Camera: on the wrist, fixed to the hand. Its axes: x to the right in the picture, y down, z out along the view.
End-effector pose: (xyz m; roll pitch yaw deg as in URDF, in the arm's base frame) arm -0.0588 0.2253 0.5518 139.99 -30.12 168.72
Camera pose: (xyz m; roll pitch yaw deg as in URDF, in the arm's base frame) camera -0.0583 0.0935 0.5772 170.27 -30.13 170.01
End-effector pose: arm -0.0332 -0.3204 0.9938 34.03 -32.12 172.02
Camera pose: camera -0.0951 -0.3100 0.8751 65.13 -31.04 171.68
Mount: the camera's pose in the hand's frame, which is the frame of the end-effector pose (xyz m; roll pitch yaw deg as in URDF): -0.0100 -0.0763 -0.1100 30.92 0.73 -0.84
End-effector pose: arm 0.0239 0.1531 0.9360 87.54 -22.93 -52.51
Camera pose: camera 0.1221 0.2003 0.8575 118.18 -22.06 -51.76
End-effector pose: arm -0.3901 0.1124 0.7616 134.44 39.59 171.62
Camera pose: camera -0.4159 -0.0172 0.7853 166.28 39.67 173.06
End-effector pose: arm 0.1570 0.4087 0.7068 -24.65 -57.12 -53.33
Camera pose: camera 0.0955 0.2983 0.6614 7.91 -56.79 -55.28
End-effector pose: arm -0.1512 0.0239 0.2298 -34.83 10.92 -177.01
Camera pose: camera -0.1391 0.1502 0.1858 -4.12 11.04 -178.14
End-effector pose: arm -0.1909 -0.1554 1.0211 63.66 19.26 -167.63
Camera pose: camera -0.1301 -0.2083 0.9138 94.69 20.34 -167.33
